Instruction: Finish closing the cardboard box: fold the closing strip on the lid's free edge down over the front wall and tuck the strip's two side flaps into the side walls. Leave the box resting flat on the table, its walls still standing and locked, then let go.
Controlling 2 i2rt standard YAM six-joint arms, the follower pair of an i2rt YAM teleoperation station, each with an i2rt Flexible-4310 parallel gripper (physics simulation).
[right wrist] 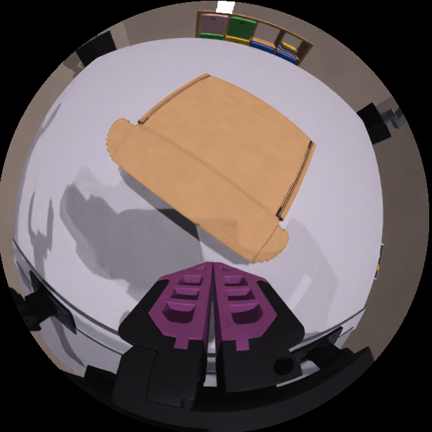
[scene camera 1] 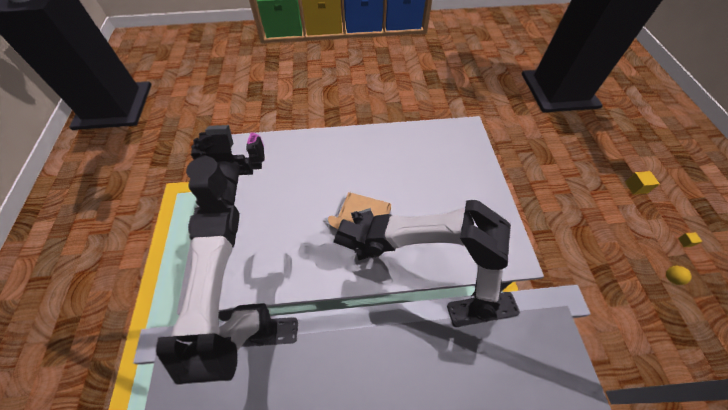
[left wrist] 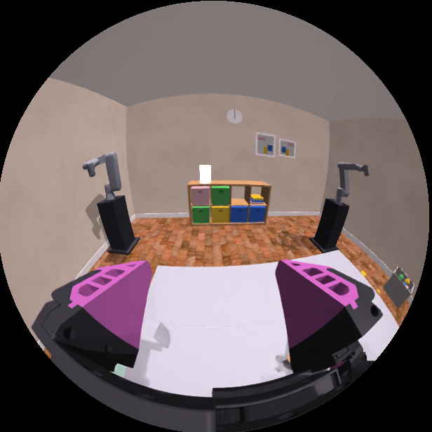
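Note:
The cardboard box (scene camera 1: 365, 204) (right wrist: 230, 130) sits on the white table, turned at an angle, its lid lying over the walls. The closing strip (right wrist: 195, 185) sticks out from the lid's free edge toward the right gripper, with a rounded side flap (right wrist: 120, 140) at its left end and another flap (right wrist: 274, 245) at its right end. Both flaps are outside the side walls. My right gripper (right wrist: 212, 267) is shut and empty, just in front of the strip; in the scene view its arm hides part of the box. My left gripper (left wrist: 213, 269) is open and empty, away from the box.
The white table top (scene camera 1: 407, 152) (left wrist: 215, 300) (right wrist: 340, 200) carries the box and shadows of both arms. A shelf unit (left wrist: 230, 183) stands at the far wall. Yellow blocks (scene camera 1: 642, 182) and a yellow ball (scene camera 1: 678, 275) lie on the floor at the right.

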